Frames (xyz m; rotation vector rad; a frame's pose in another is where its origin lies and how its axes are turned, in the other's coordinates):
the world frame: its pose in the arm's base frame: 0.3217 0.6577 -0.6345 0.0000 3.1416 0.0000
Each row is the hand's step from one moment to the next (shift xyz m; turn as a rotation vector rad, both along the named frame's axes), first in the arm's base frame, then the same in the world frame.
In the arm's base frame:
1: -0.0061 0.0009 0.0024 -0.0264 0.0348 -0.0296
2: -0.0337 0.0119 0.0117 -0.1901 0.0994 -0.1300
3: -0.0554 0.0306 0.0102 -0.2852 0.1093 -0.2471
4: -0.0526 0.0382 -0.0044 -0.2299 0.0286 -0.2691
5: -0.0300 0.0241 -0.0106 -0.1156 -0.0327 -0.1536
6: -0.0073 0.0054 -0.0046 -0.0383 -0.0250 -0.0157
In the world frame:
1: 0.0061 0.0009 -0.0024 0.0264 0.0348 0.0296
2: 0.0337 0.0119 -0.0117 0.1901 0.0994 0.1300
3: 0.0554 0.0306 -0.0102 0.2852 0.1093 0.2471
4: 0.0526 0.0382 0.0044 0.2299 0.0286 0.2691
5: 0.0300 0.0241 0.0106 0.1156 -0.0327 0.1536
6: 0.0073 0.0054 0.0046 0.0383 -0.0250 0.0157

